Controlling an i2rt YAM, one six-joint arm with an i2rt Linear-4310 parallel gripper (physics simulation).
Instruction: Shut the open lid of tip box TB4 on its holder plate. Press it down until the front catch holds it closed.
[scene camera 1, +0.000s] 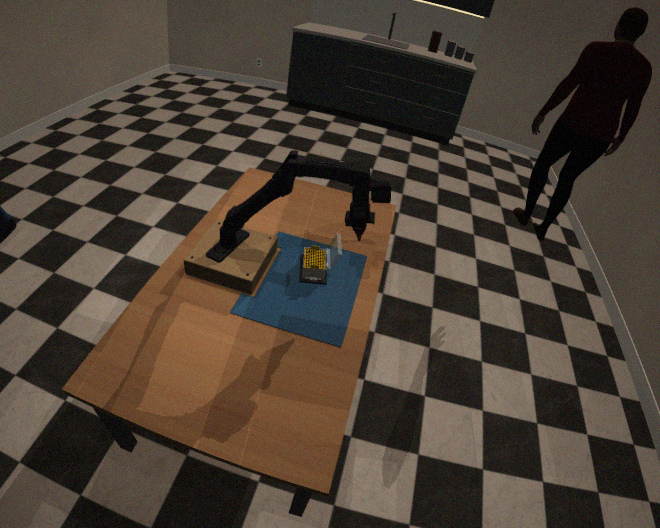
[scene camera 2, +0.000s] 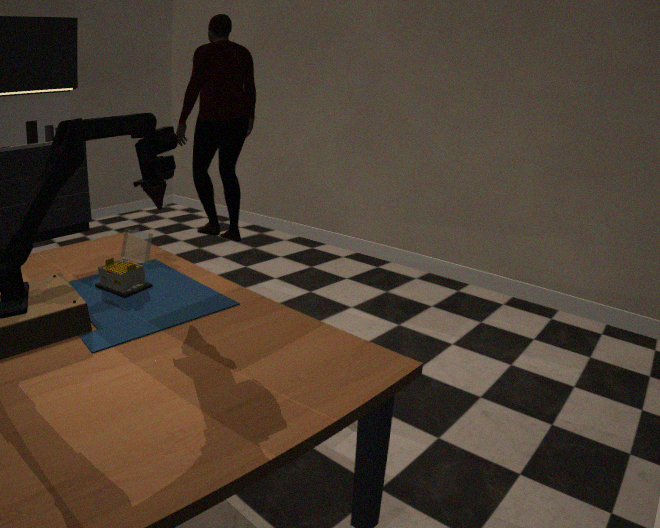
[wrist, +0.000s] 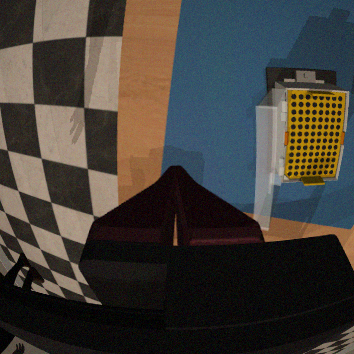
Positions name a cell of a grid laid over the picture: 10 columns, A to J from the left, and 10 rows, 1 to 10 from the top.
My gripper (wrist: E5) is shut, holding nothing. Also in view: a perforated rack (wrist: I5). I also see a clear lid (scene camera 2: C5) and a blue mat (scene camera 2: C6).
The clear lid also shows in the wrist view (wrist: H4). The blue mat is seen too in the wrist view (wrist: G3).
